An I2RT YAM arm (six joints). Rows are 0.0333 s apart.
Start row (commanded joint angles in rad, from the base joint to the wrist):
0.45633, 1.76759, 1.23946, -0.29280, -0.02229, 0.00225
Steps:
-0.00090, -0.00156, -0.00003, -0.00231, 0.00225, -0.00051
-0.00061, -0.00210, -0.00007, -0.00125, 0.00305, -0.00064
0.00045, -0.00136, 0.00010, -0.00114, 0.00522, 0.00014
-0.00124, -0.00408, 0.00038, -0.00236, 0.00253, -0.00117
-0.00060, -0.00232, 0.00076, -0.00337, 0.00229, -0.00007
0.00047, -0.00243, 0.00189, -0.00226, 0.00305, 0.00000
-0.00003, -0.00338, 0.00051, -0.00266, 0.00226, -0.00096
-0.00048, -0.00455, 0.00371, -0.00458, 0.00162, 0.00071
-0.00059, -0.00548, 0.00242, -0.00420, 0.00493, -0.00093
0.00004, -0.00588, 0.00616, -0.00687, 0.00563, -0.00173
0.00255, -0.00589, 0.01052, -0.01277, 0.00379, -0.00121
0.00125, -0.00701, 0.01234, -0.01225, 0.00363, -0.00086
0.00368, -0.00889, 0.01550, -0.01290, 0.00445, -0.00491
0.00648, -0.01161, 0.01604, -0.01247, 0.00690, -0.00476
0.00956, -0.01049, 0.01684, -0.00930, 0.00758, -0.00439
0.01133, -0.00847, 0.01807, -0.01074, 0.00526, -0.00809
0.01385, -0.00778, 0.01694, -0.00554, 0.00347, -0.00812
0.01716, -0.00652, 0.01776, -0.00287, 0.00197, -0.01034
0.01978, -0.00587, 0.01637, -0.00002, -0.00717, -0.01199
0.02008, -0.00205, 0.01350, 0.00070, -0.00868, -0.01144
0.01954, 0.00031, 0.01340, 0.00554, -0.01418, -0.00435
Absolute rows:
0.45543, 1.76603, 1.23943, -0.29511, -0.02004, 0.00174
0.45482, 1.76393, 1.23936, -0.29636, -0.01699, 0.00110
0.45527, 1.76257, 1.23946, -0.29750, -0.01177, 0.00124
0.45403, 1.75849, 1.23984, -0.29986, -0.00924, 0.00007
0.45343, 1.75617, 1.24060, -0.30323, -0.00695, 0.00000
0.45390, 1.75374, 1.24249, -0.30549, -0.00390, 0.00000
0.45387, 1.75036, 1.24300, -0.30815, -0.00164, -0.00096
0.45339, 1.74581, 1.24671, -0.31273, -0.00002, -0.00025
0.45280, 1.74033, 1.24913, -0.31693, 0.00491, -0.00118
0.45284, 1.73445, 1.25529, -0.32380, 0.01054, -0.00291
0.45539, 1.72856, 1.26581, -0.33657, 0.01433, -0.00412
0.45664, 1.72155, 1.27815, -0.34882, 0.01796, -0.00498
0.46032, 1.71266, 1.29365, -0.36172, 0.02241, -0.00989
0.46680, 1.70105, 1.30969, -0.37419, 0.02931, -0.01465
0.47636, 1.69056, 1.32653, -0.38349, 0.03689, -0.01904
0.48769, 1.68209, 1.34460, -0.39423, 0.04215, -0.02713
0.50154, 1.67431, 1.36154, -0.39977, 0.04562, -0.03525
0.51870, 1.66779, 1.37930, -0.40264, 0.04759, -0.04559
0.53848, 1.66192, 1.39567, -0.40266, 0.04042, -0.05758
0.55856, 1.65987, 1.40917, -0.40196, 0.03174, -0.06902
0.57810, 1.66018, 1.42257, -0.39642, 0.01756, -0.07337

